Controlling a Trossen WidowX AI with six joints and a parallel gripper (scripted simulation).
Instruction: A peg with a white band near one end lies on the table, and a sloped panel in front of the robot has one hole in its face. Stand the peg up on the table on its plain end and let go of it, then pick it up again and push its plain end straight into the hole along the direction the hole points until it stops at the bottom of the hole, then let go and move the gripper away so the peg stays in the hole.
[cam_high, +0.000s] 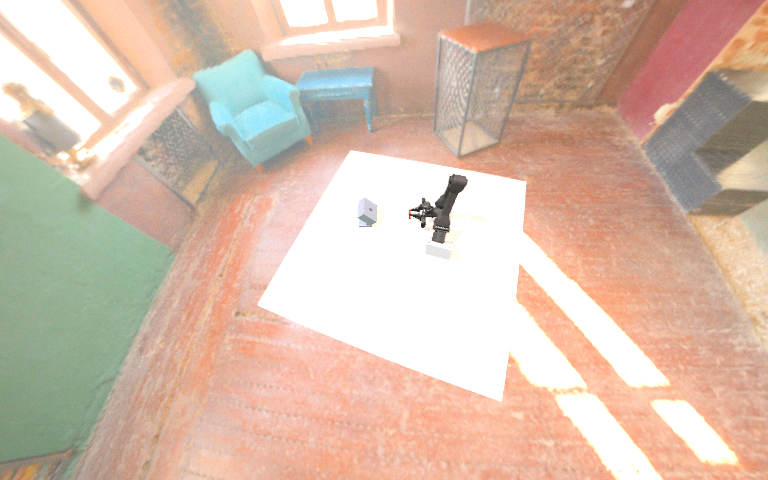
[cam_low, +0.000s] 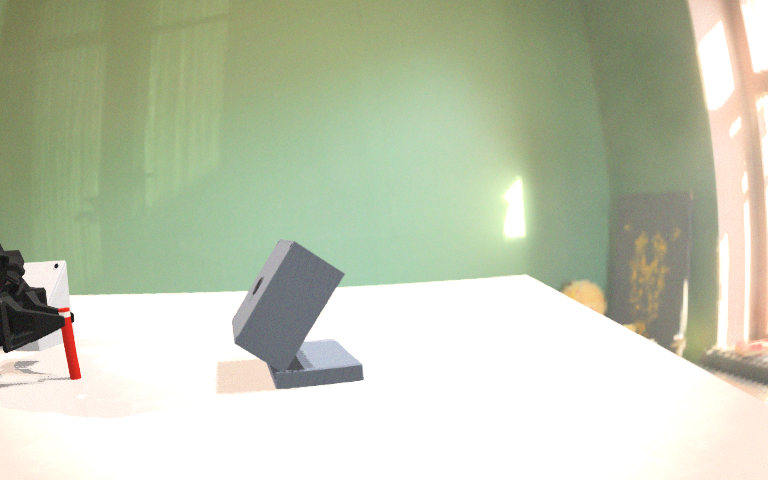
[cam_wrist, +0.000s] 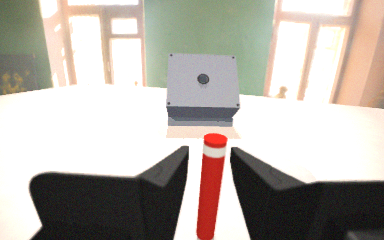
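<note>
My gripper tip is now 1 cm above the red peg. From my gripper tip the other things lie so: grey base plate (25 cm ahead, 10 cm to the left, 6 cm below); then grey sloped panel (23 cm ahead, 9 cm to the left, 1 cm above).
</note>
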